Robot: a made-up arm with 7 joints.
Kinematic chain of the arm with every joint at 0, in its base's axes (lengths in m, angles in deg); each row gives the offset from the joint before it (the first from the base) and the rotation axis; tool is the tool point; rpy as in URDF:
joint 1: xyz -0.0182 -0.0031 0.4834 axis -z
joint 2: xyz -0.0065 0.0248 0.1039 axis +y
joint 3: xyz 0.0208 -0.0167 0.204 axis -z
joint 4: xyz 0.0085 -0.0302 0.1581 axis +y
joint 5: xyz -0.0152 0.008 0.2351 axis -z
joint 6: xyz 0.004 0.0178 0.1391 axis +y
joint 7: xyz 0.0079 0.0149 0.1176 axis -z
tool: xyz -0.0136 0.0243 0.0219 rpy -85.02 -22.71 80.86
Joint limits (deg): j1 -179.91..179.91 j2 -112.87..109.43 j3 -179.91..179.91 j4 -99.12..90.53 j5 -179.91..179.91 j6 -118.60..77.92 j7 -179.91..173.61
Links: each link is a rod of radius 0.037 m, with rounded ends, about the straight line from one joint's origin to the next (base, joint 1, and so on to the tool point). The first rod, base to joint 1, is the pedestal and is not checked.
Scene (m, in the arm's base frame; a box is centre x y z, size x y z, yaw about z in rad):
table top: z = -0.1
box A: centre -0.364 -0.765 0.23 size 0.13 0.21 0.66 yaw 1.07
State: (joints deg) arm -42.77 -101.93 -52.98 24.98 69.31 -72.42 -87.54
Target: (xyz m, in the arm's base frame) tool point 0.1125 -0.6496 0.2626
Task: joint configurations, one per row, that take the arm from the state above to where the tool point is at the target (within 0.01 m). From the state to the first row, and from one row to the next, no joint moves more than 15 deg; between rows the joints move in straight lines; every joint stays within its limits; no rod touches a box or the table.
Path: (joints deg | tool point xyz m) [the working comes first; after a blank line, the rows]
Joints at the target: -96.18 -106.52 -64.47 -9.68 57.33 -84.41 -88.57
Straight joint move there: touches box A.

1: -54.08 -104.66 -50.60 37.96 80.95 -83.96 -90.31 | -0.6173 -0.3968 0.4896
2: -65.38 -107.40 -48.22 50.95 92.59 -95.51 -93.07 | -0.5297 -0.4188 0.5367
3: -76.69 -110.14 -45.84 63.93 104.24 -107.06 -95.84 | -0.4233 -0.4305 0.5819
4: -88.00 -112.87 -43.46 76.91 115.88 -118.60 -98.61 | -0.3041 -0.4278 0.6176
5: -89.36 -111.81 -46.96 62.48 106.12 -112.90 -96.93 | -0.3078 -0.5055 0.5585
6: -90.73 -110.75 -50.46 48.05 96.36 -107.20 -95.26 | -0.2799 -0.5777 0.4873
7: -92.09 -109.69 -53.97 33.61 86.60 -101.50 -93.59 | -0.2186 -0.6354 0.4123
8: -93.45 -108.64 -57.47 19.18 76.84 -95.80 -91.91 | -0.1269 -0.6701 0.3439
9: -94.82 -107.58 -60.97 4.75 67.08 -90.10 -90.24 | -0.0125 -0.6759 0.2916
10: -96.18 -106.52 -64.47 -9.68 57.33 -84.41 -88.57 | 0.1125 -0.6496 0.2626

